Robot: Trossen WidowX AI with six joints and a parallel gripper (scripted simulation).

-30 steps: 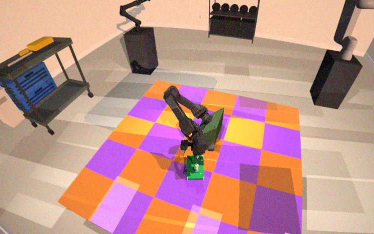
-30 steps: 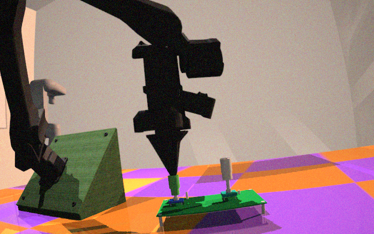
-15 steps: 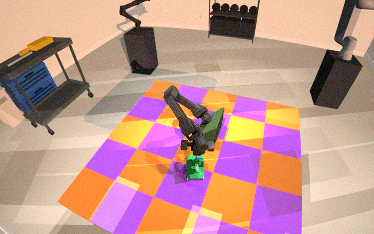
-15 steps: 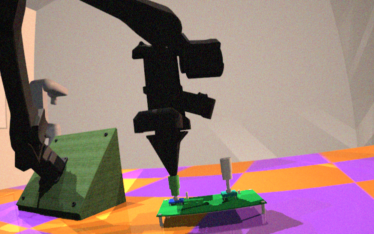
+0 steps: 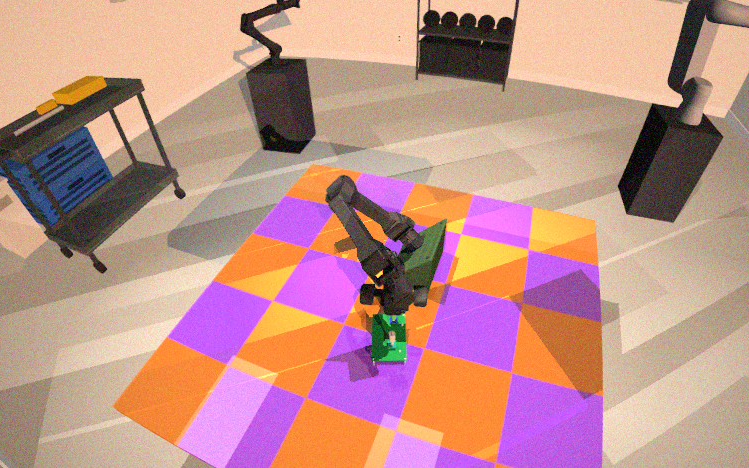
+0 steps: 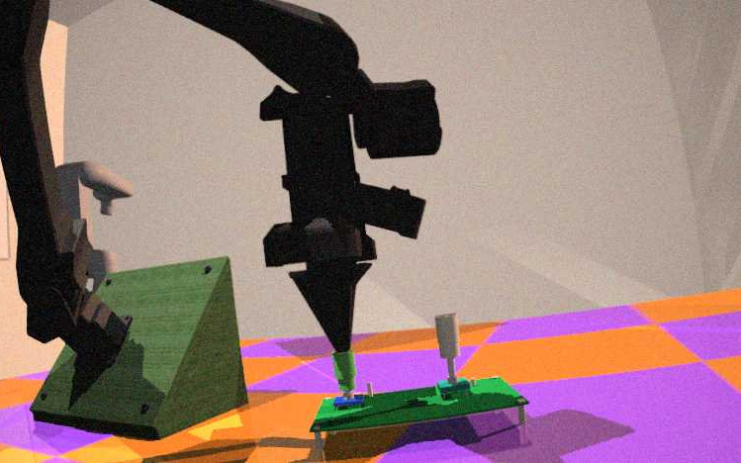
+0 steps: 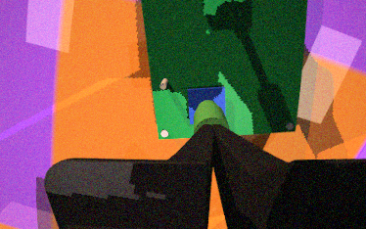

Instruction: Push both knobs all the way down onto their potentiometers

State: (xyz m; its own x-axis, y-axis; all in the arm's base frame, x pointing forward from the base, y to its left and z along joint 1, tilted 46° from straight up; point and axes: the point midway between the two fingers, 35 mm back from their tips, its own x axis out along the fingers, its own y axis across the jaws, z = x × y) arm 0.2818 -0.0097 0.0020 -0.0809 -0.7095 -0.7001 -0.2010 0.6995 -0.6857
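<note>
The white knob lies 8 cm ahead of my gripper tip, 2 cm to the left of it and 1 cm above it.
</note>
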